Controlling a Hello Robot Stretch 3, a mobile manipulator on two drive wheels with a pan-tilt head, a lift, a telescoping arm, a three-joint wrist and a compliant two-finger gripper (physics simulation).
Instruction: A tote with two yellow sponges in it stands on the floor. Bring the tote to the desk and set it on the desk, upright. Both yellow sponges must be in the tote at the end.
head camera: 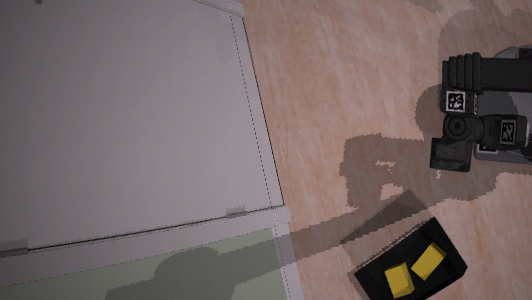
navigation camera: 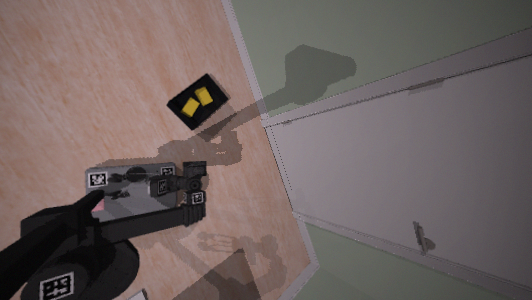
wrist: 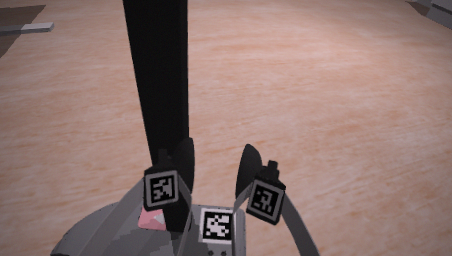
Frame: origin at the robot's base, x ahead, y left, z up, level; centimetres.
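Where they show: gripper, between the fingertips: (navigation camera: 108, 186).
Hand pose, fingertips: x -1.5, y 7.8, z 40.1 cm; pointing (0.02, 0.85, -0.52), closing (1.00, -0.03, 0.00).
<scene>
After its pixels a point has its place.
The black tote (head camera: 452, 246) {y -21.9, x 32.5, z 2.1 cm} (navigation camera: 207, 112) {y -40.2, x 36.6, z 0.3 cm} stands upright on the wooden floor, turned at an angle to the wall. Two yellow sponges lie in it: one sponge (head camera: 428, 261) {y -28.5, x 37.6, z 4.9 cm} (navigation camera: 190, 107) {y -28.5, x 37.7, z 4.8 cm} and the other sponge (head camera: 399, 280) {y -37.2, x 45.6, z 4.8 cm} (navigation camera: 204, 96) {y -37.4, x 45.7, z 4.8 cm}. My gripper (wrist: 217, 159) {y 7.8, x -1.5, z 40.1 cm} (navigation camera: 118, 186) {y 7.8, x -1.5, z 40.1 cm} is open and empty, its fingers over the robot's own base. It is apart from the tote. In the head view the wrist shows at the right, but the fingertips cannot be made out. The tote does not show in the wrist view. The desk does not show in these views.
A closed grey door (head camera: 125, 125) {y -94.8, x 1.3, z 65.0 cm} (navigation camera: 400, 150) {y -93.7, x 4.4, z 90.6 cm} and a green wall (head camera: 240, 255) {y -83.2, x 40.7, z 28.2 cm} (navigation camera: 390, 30) {y -80.1, x 49.6, z 94.8 cm} stand beyond the tote. The arm (navigation camera: 145, 225) {y -1.4, x -10.3, z 65.0 cm} reaches over the base. A pale bar (wrist: 40, 27) shows at the upper left, and a grey object (wrist: 441, 12) at the upper right.
</scene>
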